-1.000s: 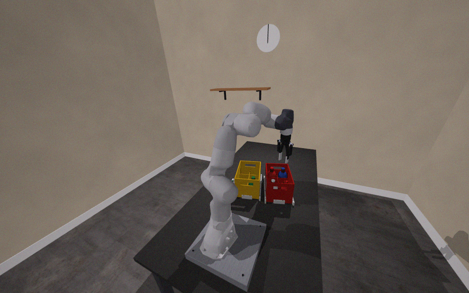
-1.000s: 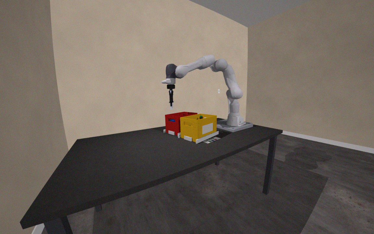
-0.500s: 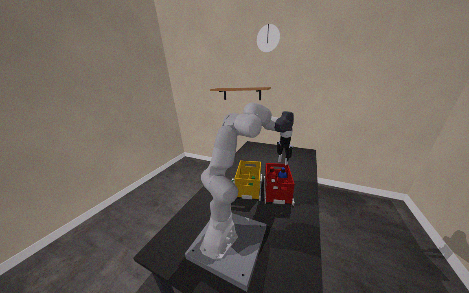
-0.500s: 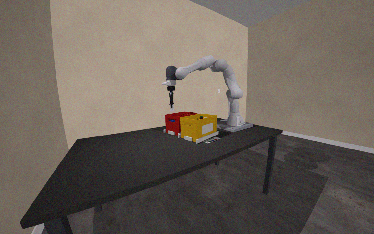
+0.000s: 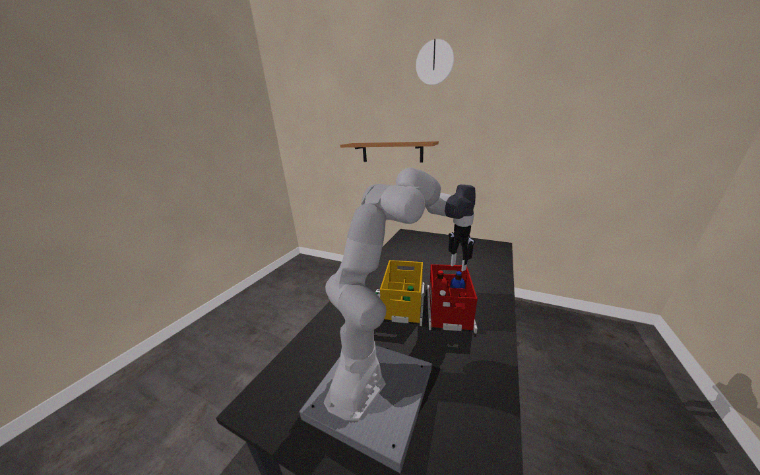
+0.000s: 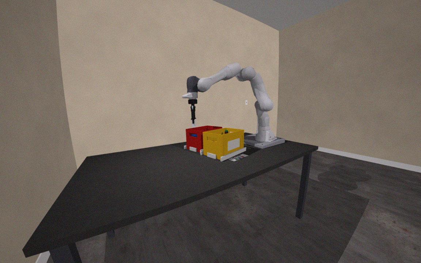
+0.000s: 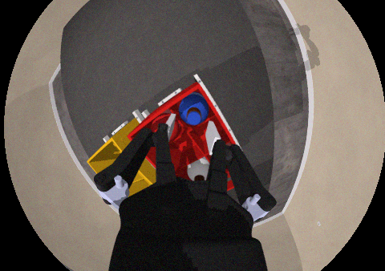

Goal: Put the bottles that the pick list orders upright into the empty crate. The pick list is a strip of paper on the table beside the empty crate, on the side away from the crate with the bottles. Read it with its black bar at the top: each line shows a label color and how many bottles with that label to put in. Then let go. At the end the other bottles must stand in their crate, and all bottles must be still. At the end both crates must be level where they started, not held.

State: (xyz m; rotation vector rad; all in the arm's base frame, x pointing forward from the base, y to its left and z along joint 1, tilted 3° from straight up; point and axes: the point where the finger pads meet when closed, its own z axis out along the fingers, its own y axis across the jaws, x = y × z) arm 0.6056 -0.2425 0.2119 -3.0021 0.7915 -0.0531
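My hand is 13 cm above the blue-labelled bottle and 1 cm to the left of it. Round my hand: green-labelled bottle 21 cm behind, 18 cm to the left, 13 cm below; white-capped bottle 19 cm behind, 13 cm below, 4 cm to the left; red crate 14 cm below, 9 cm behind, 2 cm to the left.
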